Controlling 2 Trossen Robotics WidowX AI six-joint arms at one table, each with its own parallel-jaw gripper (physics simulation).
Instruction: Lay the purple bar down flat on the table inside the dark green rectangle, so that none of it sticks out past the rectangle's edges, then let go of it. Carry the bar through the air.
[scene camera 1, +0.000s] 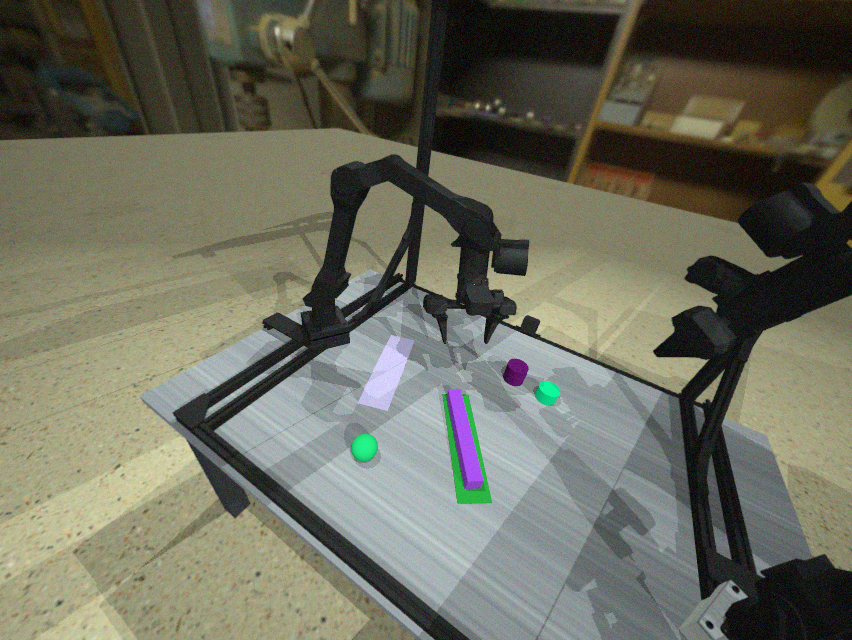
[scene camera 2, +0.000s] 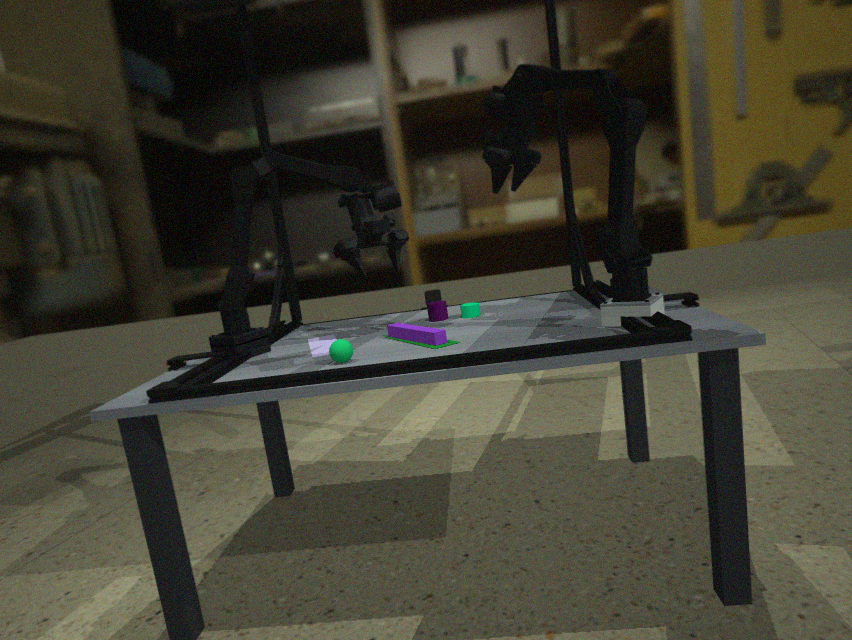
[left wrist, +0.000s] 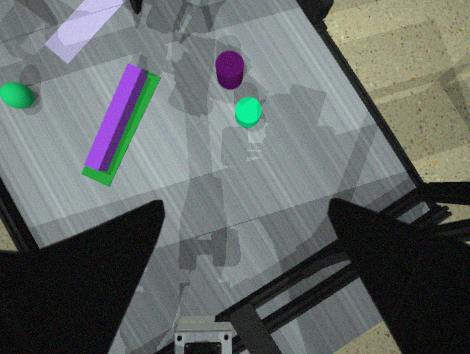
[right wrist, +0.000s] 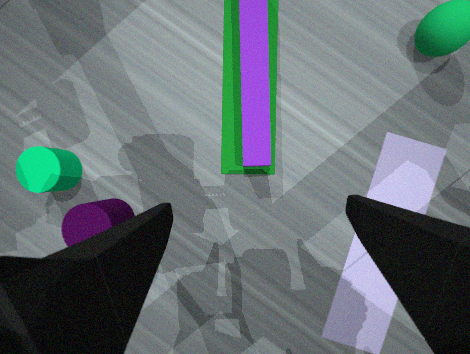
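Seen in the pictures: left gripper, fingertip midpoint: (scene camera 1: 671, 346) (scene camera 2: 504, 192) (left wrist: 246, 206); right gripper, fingertip midpoint: (scene camera 1: 465, 343) (scene camera 2: 382, 275) (left wrist: 107, 2) (right wrist: 258, 207); left arm's base at its link origin: (scene camera 2: 631, 298); right arm's base at its link origin: (scene camera 1: 324, 318) (scene camera 2: 237, 332).
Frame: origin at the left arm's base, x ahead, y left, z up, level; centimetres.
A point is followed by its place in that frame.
Observation:
The purple bar (scene camera 1: 464, 439) {x 42.3, y 18.0, z -1.8 cm} (scene camera 2: 416, 334) {x 42.0, y 19.3, z -2.8 cm} (left wrist: 114, 120) {x 43.4, y 16.4, z -1.8 cm} (right wrist: 256, 85) {x 46.3, y 16.0, z -1.8 cm} lies flat on the green rectangle (scene camera 1: 475, 497) {x 33.0, y 21.3, z -4.6 cm} (left wrist: 105, 179) {x 32.4, y 19.8, z -4.6 cm} (right wrist: 227, 125) {x 48.2, y 11.6, z -4.6 cm}. Green shows along both long sides and past the lower end in the right wrist view, and past the near end in scene camera 1. The bar hides the rectangle's far edge in scene camera 1. My right gripper (scene camera 1: 466, 342) {x 56.1, y 10.9, z 10.0 cm} (scene camera 2: 381, 272) {x 56.1, y 10.9, z 10.0 cm} (right wrist: 258, 207) {x 56.1, y 10.9, z 10.0 cm} is open and empty, raised above the table beyond the bar's far end. My left gripper (scene camera 1: 672, 311) (scene camera 2: 505, 190) {x 29.5, y -6.5, z 25.7 cm} (left wrist: 246, 206) {x 29.5, y -6.5, z 25.7 cm} is open and empty, high up and well away from the bar.
A pale lilac strip (scene camera 1: 387, 373) {x 66.8, y 23.7, z -4.6 cm} (left wrist: 82, 31) {x 63.7, y 25.3, z -4.6 cm} (right wrist: 385, 240) and a green ball (scene camera 1: 364, 447) {x 47.9, y 36.7, z -0.2 cm} (scene camera 2: 340, 351) {x 47.5, y 38.0, z -1.8 cm} lie left of the bar. A dark purple cylinder (scene camera 1: 515, 372) {x 51.5, y -3.5, z -0.2 cm} (left wrist: 230, 70) {x 51.7, y -5.8, z 0.0 cm} and a green cylinder (scene camera 1: 547, 393) {x 43.9, y -7.3, z -1.5 cm} (left wrist: 248, 112) {x 44.3, y -9.0, z -1.5 cm} stand behind it. Black rails edge the table.

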